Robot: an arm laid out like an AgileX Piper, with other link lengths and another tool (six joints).
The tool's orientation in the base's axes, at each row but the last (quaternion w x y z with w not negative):
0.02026 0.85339 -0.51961 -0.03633
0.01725 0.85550 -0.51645 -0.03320
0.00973 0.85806 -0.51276 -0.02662
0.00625 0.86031 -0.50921 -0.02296
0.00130 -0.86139 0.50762 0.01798
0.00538 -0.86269 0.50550 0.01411
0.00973 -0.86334 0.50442 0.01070
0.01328 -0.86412 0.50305 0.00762
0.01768 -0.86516 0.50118 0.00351
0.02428 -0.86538 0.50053 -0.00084
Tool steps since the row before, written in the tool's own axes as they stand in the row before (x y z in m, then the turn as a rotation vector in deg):
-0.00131 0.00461 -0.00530 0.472 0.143 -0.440
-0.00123 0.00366 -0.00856 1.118 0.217 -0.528
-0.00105 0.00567 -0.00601 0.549 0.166 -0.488
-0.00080 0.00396 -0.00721 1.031 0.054 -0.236
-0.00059 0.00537 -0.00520 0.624 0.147 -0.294
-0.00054 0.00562 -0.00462 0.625 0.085 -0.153
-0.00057 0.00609 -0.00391 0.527 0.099 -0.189
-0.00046 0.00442 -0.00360 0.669 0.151 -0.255
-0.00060 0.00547 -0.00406 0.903 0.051 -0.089
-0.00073 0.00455 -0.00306 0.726 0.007 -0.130
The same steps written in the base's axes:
-0.00424 -0.00097 0.00567 0.126 -0.486 0.429
-0.00316 -0.00066 0.00882 0.367 -1.093 0.497
-0.00515 -0.00183 0.00629 0.141 -0.567 0.475
-0.00352 -0.00130 0.00736 0.459 -0.933 0.203
-0.00483 -0.00219 0.00530 0.182 -0.623 0.276
-0.00508 -0.00239 0.00466 0.234 -0.590 0.135
-0.00555 -0.00260 0.00389 0.174 -0.513 0.173
-0.00407 -0.00189 0.00354 0.199 -0.664 0.235
-0.00509 -0.00234 0.00392 0.404 -0.811 0.066
-0.00438 -0.00176 0.00288 0.353 -0.638 0.113

